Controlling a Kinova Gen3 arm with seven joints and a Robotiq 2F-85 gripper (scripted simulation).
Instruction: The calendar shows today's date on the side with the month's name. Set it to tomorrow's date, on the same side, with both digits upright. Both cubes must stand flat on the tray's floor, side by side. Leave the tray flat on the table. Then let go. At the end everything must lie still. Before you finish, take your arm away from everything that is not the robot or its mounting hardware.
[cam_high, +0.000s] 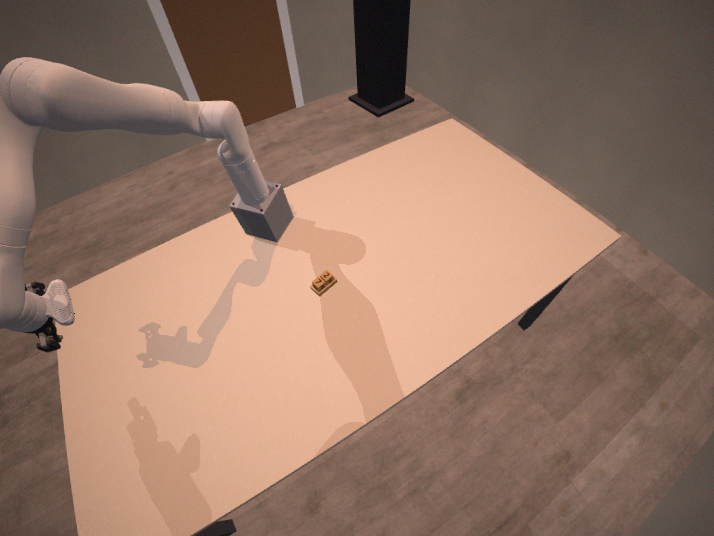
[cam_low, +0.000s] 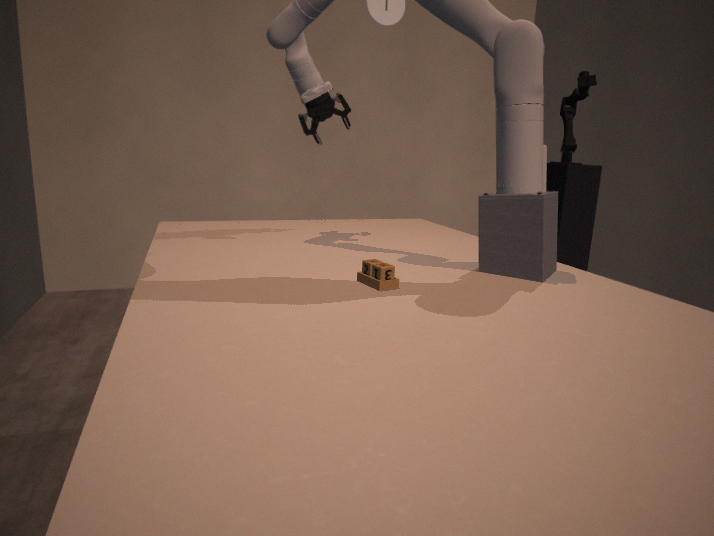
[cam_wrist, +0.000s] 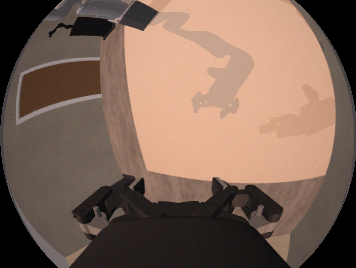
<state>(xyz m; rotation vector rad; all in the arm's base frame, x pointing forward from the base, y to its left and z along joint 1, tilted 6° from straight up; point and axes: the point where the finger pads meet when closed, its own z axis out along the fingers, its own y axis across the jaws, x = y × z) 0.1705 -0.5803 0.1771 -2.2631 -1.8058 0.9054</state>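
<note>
The wooden tray lies 15 cm ahead of my hand, 61 cm to the left of it and 27 cm below it.
</note>
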